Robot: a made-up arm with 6 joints.
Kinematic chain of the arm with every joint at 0, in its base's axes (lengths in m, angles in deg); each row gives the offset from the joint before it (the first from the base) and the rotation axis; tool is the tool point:
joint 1: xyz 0 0 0.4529 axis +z
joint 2: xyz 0.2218 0 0 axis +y
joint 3: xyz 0 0 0.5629 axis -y
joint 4: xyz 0 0 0.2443 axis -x
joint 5: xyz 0.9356 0 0 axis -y
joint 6: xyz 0.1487 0 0 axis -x
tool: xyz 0 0 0
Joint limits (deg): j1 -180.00..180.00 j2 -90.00..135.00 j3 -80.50..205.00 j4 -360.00..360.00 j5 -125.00..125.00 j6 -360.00..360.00
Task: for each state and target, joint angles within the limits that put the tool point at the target. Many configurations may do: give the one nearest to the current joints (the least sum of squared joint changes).
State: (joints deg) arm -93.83 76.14 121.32 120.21 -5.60 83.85
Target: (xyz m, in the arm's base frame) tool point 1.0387 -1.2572 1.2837
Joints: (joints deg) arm -50.27 77.02 103.49 120.32 -2.14 83.85
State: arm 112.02 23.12 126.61 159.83 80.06 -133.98
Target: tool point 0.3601 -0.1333 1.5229
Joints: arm 160.29 17.77 157.47 178.45 88.92 -133.98
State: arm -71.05 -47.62 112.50 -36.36 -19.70 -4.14
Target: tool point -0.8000 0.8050 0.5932
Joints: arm -43.53 -33.99 152.93 -35.63 -22.20 -4.14
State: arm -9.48 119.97 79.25 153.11 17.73 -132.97
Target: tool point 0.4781 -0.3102 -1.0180
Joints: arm -35.82 134.56 32.45 158.26 30.90 -132.97
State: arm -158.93 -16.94 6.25 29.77 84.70 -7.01
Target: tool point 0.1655 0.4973 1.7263
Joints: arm -104.27 -57.88 24.90 14.73 91.10 -7.01
